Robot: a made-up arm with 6 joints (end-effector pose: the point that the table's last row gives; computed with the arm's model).
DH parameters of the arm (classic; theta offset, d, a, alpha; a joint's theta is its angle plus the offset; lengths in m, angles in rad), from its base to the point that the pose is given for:
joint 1: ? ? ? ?
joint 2: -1.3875 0 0.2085 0
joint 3: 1.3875 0 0.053 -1.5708
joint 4: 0 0.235 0 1.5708
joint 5: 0 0 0.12 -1.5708
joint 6: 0 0.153 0 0
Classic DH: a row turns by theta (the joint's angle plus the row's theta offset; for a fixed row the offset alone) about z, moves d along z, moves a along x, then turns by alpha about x.
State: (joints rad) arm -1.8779 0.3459 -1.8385 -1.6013 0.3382 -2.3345
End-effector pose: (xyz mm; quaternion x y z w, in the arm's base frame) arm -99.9 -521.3 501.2 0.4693 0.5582 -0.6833 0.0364
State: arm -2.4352 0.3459 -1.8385 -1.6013 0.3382 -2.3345
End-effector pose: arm -360.5 -389.6 501.2 -0.6047 -0.4076 0.6669 0.1529
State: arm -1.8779 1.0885 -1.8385 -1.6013 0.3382 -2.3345
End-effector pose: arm -98.4 -516.8 92.6 -0.5249 -0.7525 0.3922 0.0671
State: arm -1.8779 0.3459 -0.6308 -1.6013 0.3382 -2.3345
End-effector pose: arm -22.8 -278.2 95.1 -0.5233 -0.8230 0.1798 0.1282
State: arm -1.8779 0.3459 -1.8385 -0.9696 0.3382 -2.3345
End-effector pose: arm -111.1 -520.8 538.3 0.6579 0.4445 -0.5641 0.2267
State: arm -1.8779 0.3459 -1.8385 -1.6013 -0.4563 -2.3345
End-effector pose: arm 37.6 -460.4 505.5 0.2397 0.6959 -0.5997 0.3141
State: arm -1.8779 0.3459 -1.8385 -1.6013 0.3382 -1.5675
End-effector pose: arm -99.9 -521.3 501.2 0.6441 0.3420 -0.6200 0.2894
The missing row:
joint 1: 0 0.303 0 -1.5708
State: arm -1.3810 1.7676 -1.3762 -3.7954 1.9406 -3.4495
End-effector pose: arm 161.6 -241.7 -120.4 0.6464 -0.2373 0.6606 0.2992
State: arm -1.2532 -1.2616 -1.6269 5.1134 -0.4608 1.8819
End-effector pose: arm 84.3 260.9 740.5 0.1926 0.0871 0.9486 0.2355
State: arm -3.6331 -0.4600 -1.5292 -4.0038 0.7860 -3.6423
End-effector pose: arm -278.5 128.9 739.8 0.3453 -0.1639 -0.6332 0.6730
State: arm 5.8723 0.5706 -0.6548 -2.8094 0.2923 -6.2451
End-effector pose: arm 159.4 -44.3 39.2 0.3760 0.9079 -0.0511 0.1782
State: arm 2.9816 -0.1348 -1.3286 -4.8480 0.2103 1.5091
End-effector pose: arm -405.4 151.2 531.5 -0.7480 -0.0835 0.6572 0.0401
